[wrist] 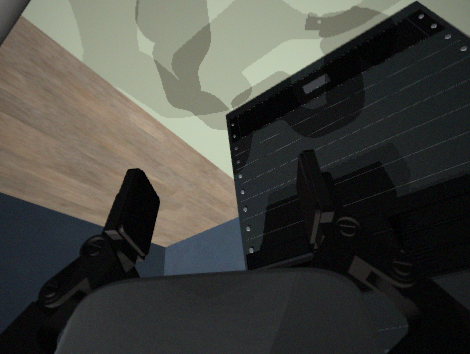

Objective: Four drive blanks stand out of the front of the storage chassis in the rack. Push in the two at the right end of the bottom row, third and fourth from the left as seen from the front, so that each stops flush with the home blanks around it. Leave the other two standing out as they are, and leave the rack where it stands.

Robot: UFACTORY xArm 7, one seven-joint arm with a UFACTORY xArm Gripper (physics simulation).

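Frame: origin at the arm's base, x right, y back, z down, level; centimetres.
Seen in the pictures: gripper, between the fingertips: (222, 176).
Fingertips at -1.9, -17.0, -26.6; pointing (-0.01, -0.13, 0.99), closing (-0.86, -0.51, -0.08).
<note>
A point is followed by its place in that frame, as x, y, z.
My gripper (222, 176) {-1.9, -17.0, -26.6} is open and empty, with one finger at left and the other at right in the wrist view. The rack (241, 184) {16.1, -47.6, -2.9} is a dark cabinet filling the right side, tilted in the view, with a column of small screws down its left edge. The right finger overlaps the rack's front in the view; its distance from it cannot be told. Very dark shapes lie low on the rack's front, behind the right finger, partly hidden by the gripper. The storage chassis and the four drive blanks cannot be made out in them.
A pale label (316, 84) {-7.1, -49.7, 14.8} sits on the dark strip at the rack's top. A pale green surface (270, 55) {-1.3, -41.7, 23.7} with overlapping shadows lies beyond the rack. A wood-patterned surface (100, 130) runs along the left, with blue surfaces (200, 247) below it.
</note>
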